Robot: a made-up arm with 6 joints.
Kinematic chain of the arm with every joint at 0, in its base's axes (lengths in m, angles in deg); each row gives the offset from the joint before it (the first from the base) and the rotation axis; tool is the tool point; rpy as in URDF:
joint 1: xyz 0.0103 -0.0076 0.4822 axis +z
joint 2: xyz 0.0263 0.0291 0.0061 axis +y
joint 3: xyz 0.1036 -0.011 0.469 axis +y
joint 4: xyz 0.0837 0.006 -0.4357 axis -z
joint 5: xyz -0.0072 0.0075 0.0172 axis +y
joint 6: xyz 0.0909 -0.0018 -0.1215 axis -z
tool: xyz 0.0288 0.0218 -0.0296 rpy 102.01 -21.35 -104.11
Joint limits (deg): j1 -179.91..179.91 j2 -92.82..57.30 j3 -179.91..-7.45 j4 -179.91..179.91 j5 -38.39..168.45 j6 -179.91..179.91
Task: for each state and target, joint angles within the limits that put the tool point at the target. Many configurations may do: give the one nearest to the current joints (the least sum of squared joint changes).
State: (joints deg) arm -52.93 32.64 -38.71 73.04 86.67 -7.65
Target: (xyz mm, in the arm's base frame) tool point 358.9 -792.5 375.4
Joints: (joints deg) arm -75.71 41.77 -79.28 83.84 72.88 -7.27
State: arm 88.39 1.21 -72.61 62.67 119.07 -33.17
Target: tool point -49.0 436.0 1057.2
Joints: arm 69.52 -17.78 -80.27 62.57 123.04 -34.83
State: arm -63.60 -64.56 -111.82 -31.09 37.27 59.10
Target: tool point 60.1 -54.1 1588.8
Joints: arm -70.36 -13.64 -152.43 -26.23 30.78 52.05
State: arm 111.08 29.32 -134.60 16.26 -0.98 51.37
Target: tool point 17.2 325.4 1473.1
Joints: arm 97.34 9.84 -151.64 24.01 -25.92 52.48
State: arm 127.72 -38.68 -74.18 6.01 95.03 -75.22
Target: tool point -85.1 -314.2 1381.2
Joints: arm 94.23 -56.00 -124.11 27.73 71.22 -67.18
